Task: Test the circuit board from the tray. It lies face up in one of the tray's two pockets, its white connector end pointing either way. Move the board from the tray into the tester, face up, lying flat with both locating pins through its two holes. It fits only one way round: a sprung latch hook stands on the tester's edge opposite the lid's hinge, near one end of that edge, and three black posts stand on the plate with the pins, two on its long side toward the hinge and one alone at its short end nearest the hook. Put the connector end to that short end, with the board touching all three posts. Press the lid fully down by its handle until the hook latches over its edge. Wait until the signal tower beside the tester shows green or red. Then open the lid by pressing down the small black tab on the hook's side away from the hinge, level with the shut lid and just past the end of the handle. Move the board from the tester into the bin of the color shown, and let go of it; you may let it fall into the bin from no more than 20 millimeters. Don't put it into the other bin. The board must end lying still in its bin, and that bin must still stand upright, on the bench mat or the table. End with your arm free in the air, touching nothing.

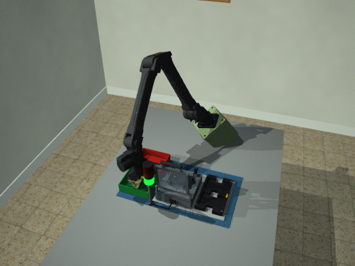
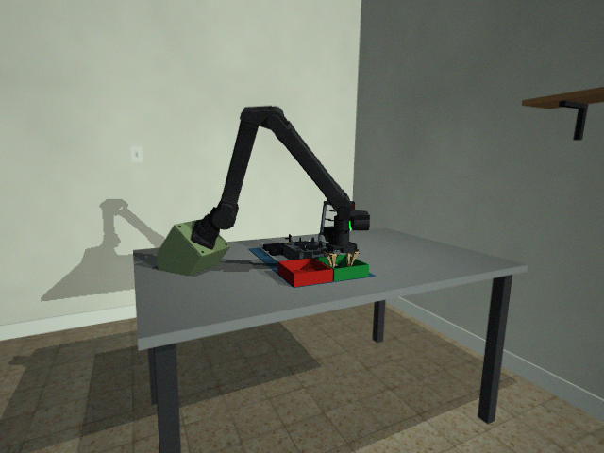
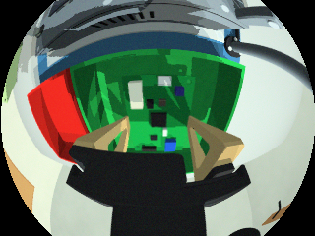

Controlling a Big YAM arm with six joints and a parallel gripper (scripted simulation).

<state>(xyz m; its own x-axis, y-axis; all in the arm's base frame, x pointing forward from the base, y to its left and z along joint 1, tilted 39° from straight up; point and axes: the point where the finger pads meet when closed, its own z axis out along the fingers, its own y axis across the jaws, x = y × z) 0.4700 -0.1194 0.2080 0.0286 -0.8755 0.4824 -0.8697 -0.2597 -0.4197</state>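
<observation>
The green bin lies 10 mm below my hand. Round my hand: tester plate (50 mm behind, 200 mm to the left, 50 mm above); green circuit board (right at my hand); red bin (150 mm behind, 10 mm to the right, 10 mm below).
</observation>
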